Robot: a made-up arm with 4 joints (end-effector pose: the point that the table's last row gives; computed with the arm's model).
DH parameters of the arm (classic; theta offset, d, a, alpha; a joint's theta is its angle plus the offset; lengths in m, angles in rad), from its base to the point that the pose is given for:
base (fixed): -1.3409 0 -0.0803 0
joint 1: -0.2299 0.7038 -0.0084 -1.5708
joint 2: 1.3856 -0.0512 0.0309 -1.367
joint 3: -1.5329 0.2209 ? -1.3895
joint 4: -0.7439 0 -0.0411 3.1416
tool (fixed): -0.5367 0.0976 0 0
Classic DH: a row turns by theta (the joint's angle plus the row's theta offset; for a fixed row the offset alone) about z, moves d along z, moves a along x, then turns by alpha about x.
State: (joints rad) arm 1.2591 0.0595 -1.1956 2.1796
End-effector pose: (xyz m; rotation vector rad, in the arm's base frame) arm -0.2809 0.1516 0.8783 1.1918 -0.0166 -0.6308
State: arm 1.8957 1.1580 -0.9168 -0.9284
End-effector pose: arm 0.0339 0.1532 0.9346 1.4779 -0.4292 2.0356
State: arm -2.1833 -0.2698 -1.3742 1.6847
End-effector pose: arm 0.2643 -0.0517 0.7613 1.1030 1.5354 2.2967
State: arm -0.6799 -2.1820 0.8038 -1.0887
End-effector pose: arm 0.0248 -0.1816 0.7246 -0.9627 1.5885 -0.6095
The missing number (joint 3, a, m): 0.2191
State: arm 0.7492 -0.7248 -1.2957 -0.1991
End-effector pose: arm -0.2246 0.2387 0.6797 -0.5964 -1.4450 1.4473
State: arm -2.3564 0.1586 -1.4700 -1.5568
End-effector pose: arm 0.1696 -0.0100 0.9247 -1.2747 0.7004 -0.5046
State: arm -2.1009 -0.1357 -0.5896 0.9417
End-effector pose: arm 0.1354 -0.1170 0.7834 -0.7437 -0.4763 -2.7672
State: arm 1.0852 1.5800 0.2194 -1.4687
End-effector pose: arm 0.0618 0.3035 0.8160 2.0957 -0.1472 1.9424
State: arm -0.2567 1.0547 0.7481 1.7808
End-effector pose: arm 0.2325 0.2259 0.7854 0.3678 1.4757 -1.4247
